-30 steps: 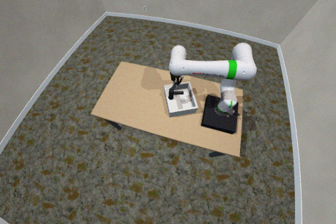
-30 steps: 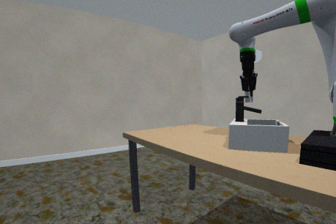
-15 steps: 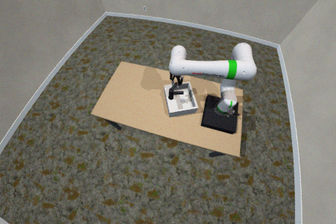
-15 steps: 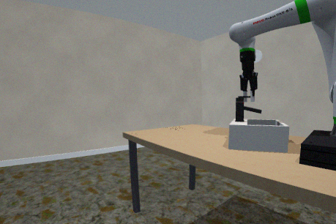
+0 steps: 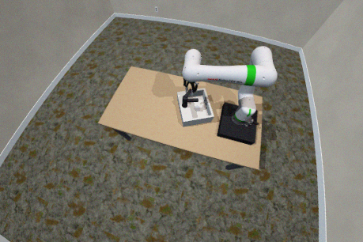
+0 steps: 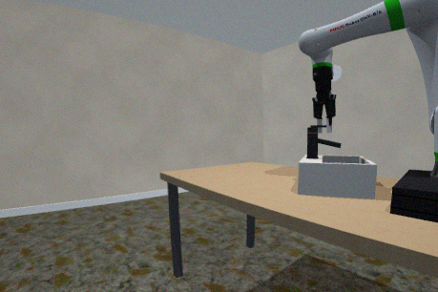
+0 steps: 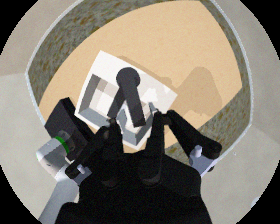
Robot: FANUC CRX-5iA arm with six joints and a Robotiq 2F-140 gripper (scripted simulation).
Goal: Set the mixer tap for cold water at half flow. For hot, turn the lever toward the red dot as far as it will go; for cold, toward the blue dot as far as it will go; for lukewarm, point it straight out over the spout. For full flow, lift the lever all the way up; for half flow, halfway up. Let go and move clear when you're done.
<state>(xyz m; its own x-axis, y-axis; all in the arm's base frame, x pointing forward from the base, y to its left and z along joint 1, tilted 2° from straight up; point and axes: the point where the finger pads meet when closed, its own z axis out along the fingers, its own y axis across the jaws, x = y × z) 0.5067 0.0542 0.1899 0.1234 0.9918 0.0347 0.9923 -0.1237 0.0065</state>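
My gripper is now 3 cm to the right of the lever. The rest, counted from my hand: black mixer tap: 5 cm to the left, 5 cm below; then white basin: 8 cm behind, 23 cm below.
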